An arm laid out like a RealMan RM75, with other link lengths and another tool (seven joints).
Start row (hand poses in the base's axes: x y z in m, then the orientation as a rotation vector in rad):
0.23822 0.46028 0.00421 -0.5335 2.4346 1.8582
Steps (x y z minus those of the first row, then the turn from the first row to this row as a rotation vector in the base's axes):
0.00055 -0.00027 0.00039 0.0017 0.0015 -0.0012
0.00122 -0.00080 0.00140 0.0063 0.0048 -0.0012
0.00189 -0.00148 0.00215 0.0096 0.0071 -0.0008
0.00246 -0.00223 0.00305 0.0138 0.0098 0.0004
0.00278 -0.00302 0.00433 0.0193 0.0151 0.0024
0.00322 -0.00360 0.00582 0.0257 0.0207 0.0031
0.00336 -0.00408 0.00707 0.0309 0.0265 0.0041
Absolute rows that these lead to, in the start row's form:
0.23877 0.46001 0.00460 -0.5306 2.4335 1.8607
0.23944 0.45948 0.00561 -0.5277 2.4307 1.8683
0.24011 0.45880 0.00636 -0.5262 2.4286 1.8737
0.24068 0.45805 0.00726 -0.5254 2.4261 1.8808
0.24100 0.45726 0.00854 -0.5235 2.4238 1.8915
0.24144 0.45668 0.01003 -0.5195 2.4205 1.9030
0.24158 0.45620 0.01128 -0.5159 2.4186 1.9133

